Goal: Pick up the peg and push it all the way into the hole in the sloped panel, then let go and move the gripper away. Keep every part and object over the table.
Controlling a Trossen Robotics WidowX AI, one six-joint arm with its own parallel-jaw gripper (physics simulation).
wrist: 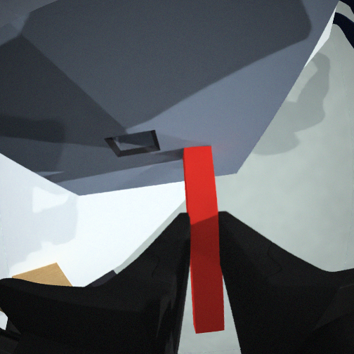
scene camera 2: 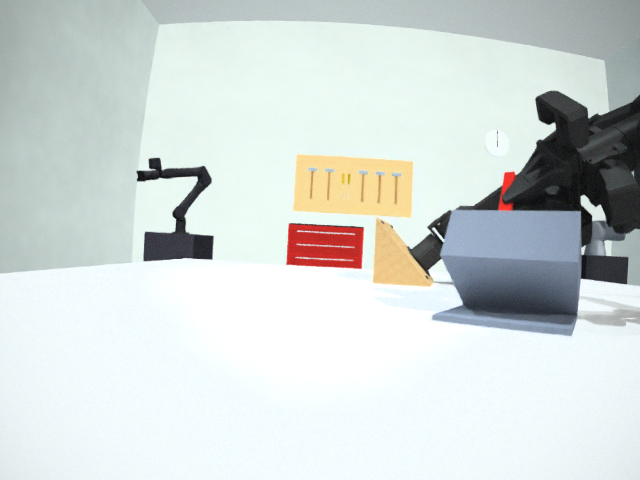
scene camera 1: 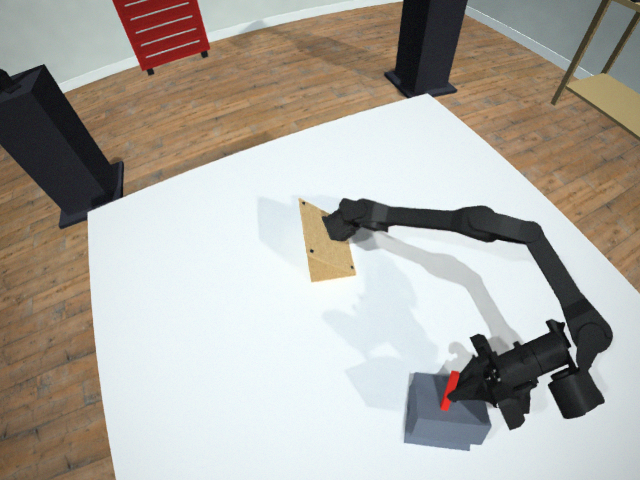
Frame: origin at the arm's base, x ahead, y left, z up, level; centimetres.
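Seen in the pictures: gripper, fingertip midpoint: [scene camera 2: 504, 206] [scene camera 1: 447, 394]; arm's base at its link origin: [scene camera 2: 417, 261] [scene camera 1: 333, 229].
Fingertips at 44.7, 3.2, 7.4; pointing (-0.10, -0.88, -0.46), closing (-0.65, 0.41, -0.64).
Offsets run from my fingertips to a thing's top centre, as dx, dy, dz. "spot": to the spot under its first point. Level surfaces: height alone.
The red peg @(-0.4, +0.5, +4.2) [scene camera 1: 454, 378] [scene camera 2: 509, 179] [wrist: 200, 172] is held across my fingertips. My gripper [scene camera 1: 451, 395] [scene camera 2: 506, 199] [wrist: 202, 221] is shut on it, at the blue-grey block. The block's sloped panel @(spot: +4.1, +2.8, -2.5) [scene camera 1: 467, 411] [wrist: 215, 100] faces the wrist camera. Its square hole [wrist: 135, 143] shows in the wrist view, left of the peg's far end and slightly nearer the top of the view. The peg is outside the hole. The gap between peg and panel cannot be judged. The hole is hidden in both scene views.
A wooden wedge [scene camera 1: 328, 253] [scene camera 2: 395, 263] [wrist: 44, 275] stands at the arm's base, farther back on the white table @(dz -11.7) [scene camera 1: 206, 335] [scene camera 2: 206, 361]. The arm [scene camera 1: 429, 219] reaches from it around the right side. Dark pedestals [scene camera 1: 51, 149] [scene camera 1: 429, 46] stand beyond the table.
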